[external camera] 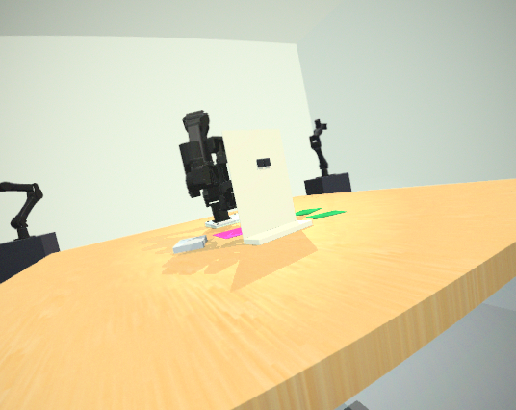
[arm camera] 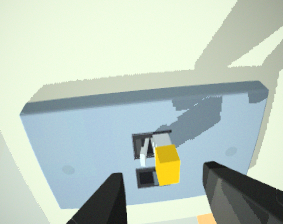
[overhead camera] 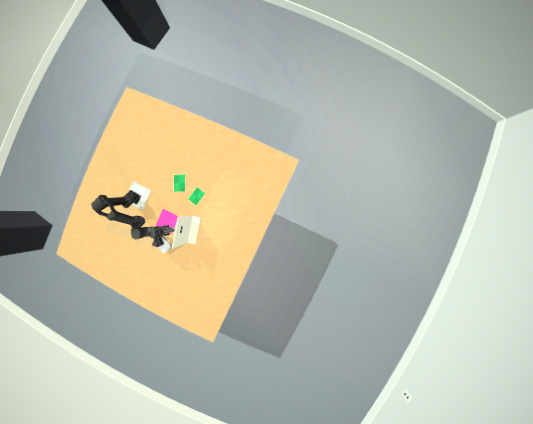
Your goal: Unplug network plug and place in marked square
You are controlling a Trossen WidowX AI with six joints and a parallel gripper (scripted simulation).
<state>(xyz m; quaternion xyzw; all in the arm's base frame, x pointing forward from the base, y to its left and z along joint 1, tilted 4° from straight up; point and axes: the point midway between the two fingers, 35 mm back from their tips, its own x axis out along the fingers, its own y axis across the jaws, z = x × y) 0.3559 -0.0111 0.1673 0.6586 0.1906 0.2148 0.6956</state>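
Now: the network plug 20 mm ahead of my gripper tip and 10 mm to the left of it. The rest, counted from my gripper tip: grey block (160 mm to the right, 160 mm below, 80 mm behind); magenta marked square (160 mm below, 130 mm behind, 20 mm to the right); cream upright panel (60 mm below, 40 mm ahead, 20 mm to the left).
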